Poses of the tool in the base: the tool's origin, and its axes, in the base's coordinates. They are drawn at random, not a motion.
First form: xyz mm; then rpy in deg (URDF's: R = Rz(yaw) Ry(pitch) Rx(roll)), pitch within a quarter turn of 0, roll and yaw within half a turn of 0.
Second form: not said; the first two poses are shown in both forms.
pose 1, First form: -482 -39 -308 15.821 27.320 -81.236
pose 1, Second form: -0.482 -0.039 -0.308 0.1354 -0.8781 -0.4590 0.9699 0.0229 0.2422
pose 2, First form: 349 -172 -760 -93.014 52.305 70.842
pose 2, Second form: 0.349 -0.172 -0.760 0.2007 0.5776 -0.7913 -0.2096 -0.7637 -0.6106
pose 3, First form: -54 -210 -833 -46.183 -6.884 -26.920
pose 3, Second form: -0.054 -0.210 -0.833 0.8852 -0.4495 0.1199 0.3906 0.5782 -0.7164
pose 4, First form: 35 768 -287 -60.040 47.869 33.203
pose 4, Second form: 0.035 0.768 -0.287 0.5613 0.3674 -0.7416 -0.8111 0.0660 -0.5812
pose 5, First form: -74 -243 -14 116.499 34.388 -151.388
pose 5, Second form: -0.074 -0.243 -0.014 -0.7245 -0.3952 -0.5648 -0.6574 0.1496 0.7385
